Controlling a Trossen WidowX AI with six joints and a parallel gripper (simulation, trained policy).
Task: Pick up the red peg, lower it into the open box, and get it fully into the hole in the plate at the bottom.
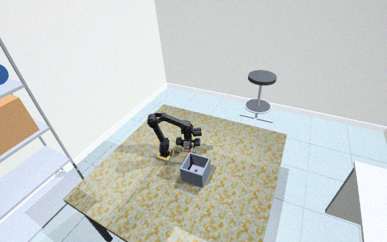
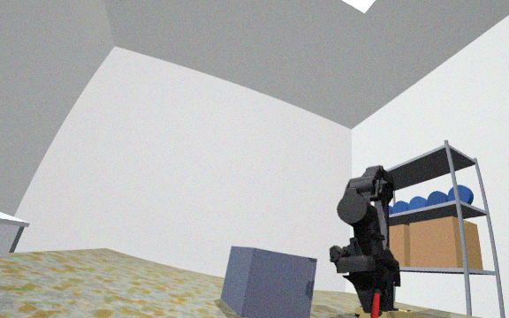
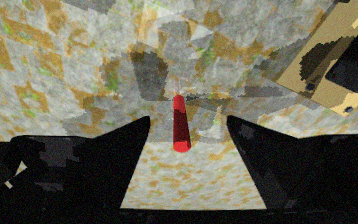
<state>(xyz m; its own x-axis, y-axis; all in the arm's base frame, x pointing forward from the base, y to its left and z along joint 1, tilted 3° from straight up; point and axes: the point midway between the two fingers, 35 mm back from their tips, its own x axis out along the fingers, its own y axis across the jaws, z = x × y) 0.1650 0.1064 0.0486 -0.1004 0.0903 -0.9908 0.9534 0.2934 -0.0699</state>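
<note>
Now: gripper tip 1 cm short of the red peg and 1 cm above it. The rest, counted from my gripper tip: plate: 15 cm ahead, 20 cm to the right.
</note>
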